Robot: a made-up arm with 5 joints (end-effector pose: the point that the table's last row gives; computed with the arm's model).
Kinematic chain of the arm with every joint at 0, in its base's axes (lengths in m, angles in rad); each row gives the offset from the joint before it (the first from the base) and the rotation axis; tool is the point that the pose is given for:
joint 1: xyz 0 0 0.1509 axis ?
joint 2: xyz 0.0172 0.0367 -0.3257 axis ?
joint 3: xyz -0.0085 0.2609 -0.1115 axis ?
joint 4: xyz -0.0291 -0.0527 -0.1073 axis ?
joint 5: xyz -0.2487 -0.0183 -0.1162 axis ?
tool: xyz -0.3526 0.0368 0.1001
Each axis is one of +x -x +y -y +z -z.
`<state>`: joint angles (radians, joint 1 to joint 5).
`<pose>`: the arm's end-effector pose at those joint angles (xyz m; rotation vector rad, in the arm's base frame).
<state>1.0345 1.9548 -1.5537 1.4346 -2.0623</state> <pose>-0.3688 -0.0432 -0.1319 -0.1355 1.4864 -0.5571</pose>
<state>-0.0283 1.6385 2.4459 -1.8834 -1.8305</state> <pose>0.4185 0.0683 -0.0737 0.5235 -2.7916 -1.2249</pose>
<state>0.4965 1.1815 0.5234 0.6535 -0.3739</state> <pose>-0.1030 0.5667 0.0213 0.8181 0.7517 -1.3754</pose>
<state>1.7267 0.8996 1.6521 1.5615 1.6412</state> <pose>-0.1557 0.5186 -0.3379 -2.0862 0.7605 -1.6132</pose>
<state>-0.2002 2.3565 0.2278 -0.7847 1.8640</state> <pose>0.3598 0.3883 -0.6187 -1.5408 -0.3220 -1.2483</pose>
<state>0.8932 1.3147 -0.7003 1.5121 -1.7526</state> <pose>-0.4427 0.0821 -0.2084 0.9241 1.1374 -0.1343</pose>
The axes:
joint 1: +y
joint 2: -z
joint 3: +y
joint 4: +x
joint 5: -y

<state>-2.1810 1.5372 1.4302 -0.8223 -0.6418</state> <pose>-0.2557 0.1287 0.4155 0.6561 -0.0245 0.3105</pose>
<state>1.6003 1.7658 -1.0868 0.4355 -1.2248</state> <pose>-0.6518 0.2703 -0.0153 -0.8861 1.2666 -1.2137</pose>
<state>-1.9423 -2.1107 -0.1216 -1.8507 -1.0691</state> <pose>0.6906 -0.4803 0.2269 -1.6309 -2.4670 -1.0270</pose>
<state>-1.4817 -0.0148 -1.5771 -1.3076 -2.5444</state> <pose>0.3765 0.2507 0.2482 1.2307 -0.4400 -0.4353</pose>
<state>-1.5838 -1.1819 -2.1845 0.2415 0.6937</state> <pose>0.7311 0.7374 0.1519 -0.8137 1.4111 -1.3075</pose>
